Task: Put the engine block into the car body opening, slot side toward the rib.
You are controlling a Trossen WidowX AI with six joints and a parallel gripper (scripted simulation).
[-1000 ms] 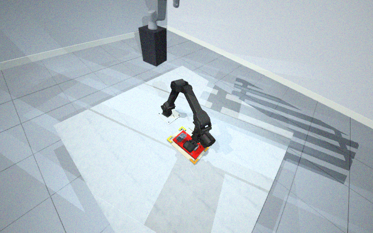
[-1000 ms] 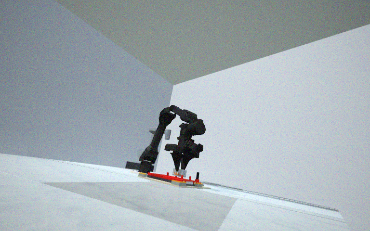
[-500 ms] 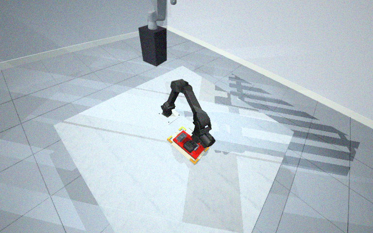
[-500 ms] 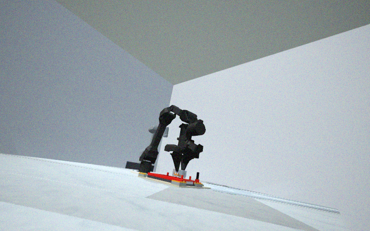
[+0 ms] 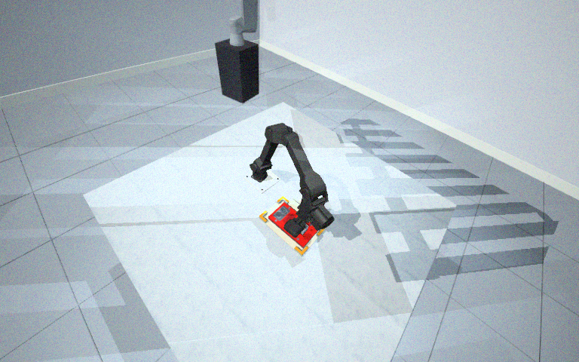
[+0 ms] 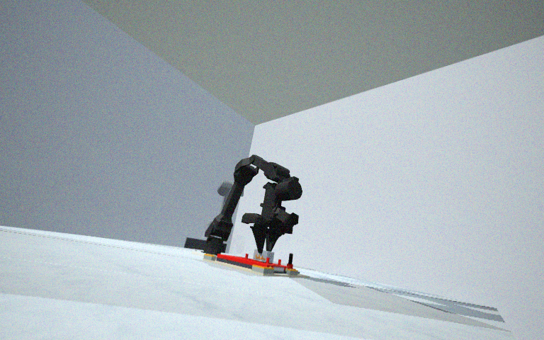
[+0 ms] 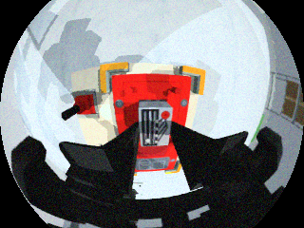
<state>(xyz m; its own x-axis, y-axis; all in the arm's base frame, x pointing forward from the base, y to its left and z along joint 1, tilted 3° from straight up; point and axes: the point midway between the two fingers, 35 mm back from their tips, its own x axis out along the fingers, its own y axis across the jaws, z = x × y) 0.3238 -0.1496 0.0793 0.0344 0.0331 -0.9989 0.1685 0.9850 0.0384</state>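
My gripper tip is now 10 mm above the grey engine block.
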